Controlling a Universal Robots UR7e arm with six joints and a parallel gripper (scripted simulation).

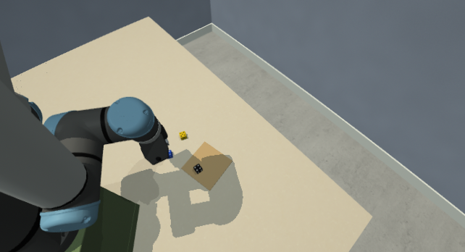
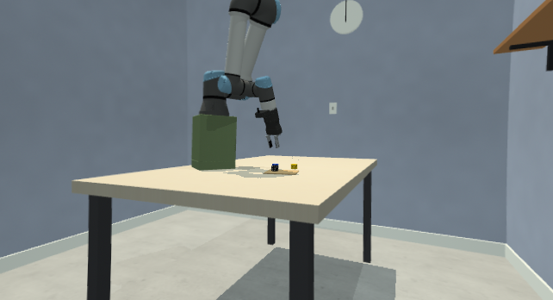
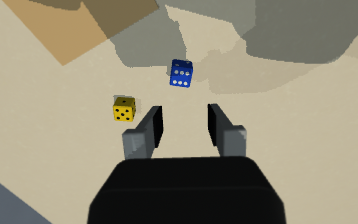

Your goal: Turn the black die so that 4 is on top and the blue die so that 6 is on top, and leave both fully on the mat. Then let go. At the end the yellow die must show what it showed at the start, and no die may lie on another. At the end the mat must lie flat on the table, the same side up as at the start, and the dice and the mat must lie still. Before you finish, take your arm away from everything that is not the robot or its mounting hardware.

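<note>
Right now my hand is 11 cm above the blue die and 1 cm to the right of it. From my hand the other things lie so: tan mat 12 cm below, 11 cm to the right, 11 cm ahead; then yellow die 11 cm below, 9 cm ahead, 5 cm to the left; then black die 11 cm to the right, 11 cm below, 7 cm ahead.
</note>
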